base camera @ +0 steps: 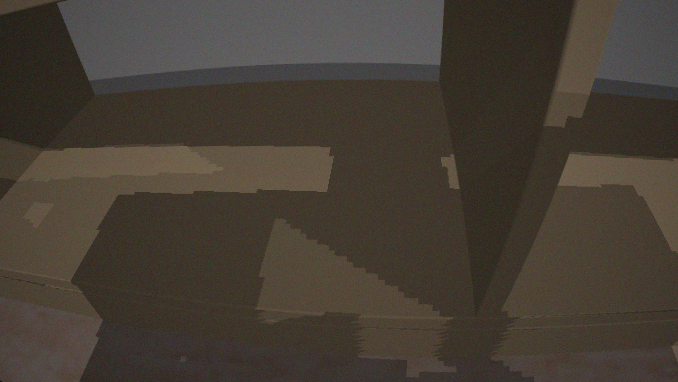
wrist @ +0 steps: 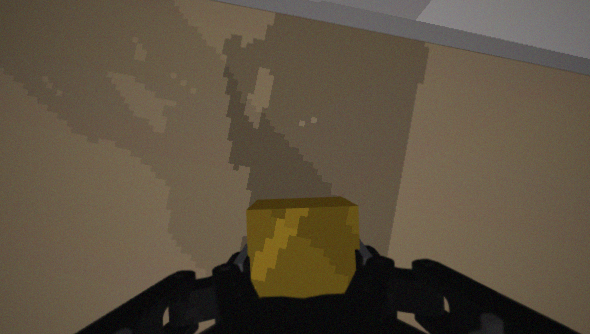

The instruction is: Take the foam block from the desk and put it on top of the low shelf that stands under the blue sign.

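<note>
The yellow foam block (wrist: 303, 250) is held between the two black fingers of my gripper (wrist: 303, 256) at the bottom of the wrist view. Behind the block is the wide tan top of the low shelf (wrist: 480, 165), marked with shadows. Whether the block touches this surface or is above it, I cannot tell. In the base camera view the shelf (base camera: 505, 100) shows from the front, with a dark upright divider and a tan board at the bottom. The blue sign and the desk do not show in either view.
A grey wall (base camera: 260, 35) stands behind the shelf's open bays. A grey strip (wrist: 350, 25) runs along the back edge of the top in the wrist view. A reddish, partly shadowed floor (base camera: 45, 340) lies in front of the shelf's bottom board.
</note>
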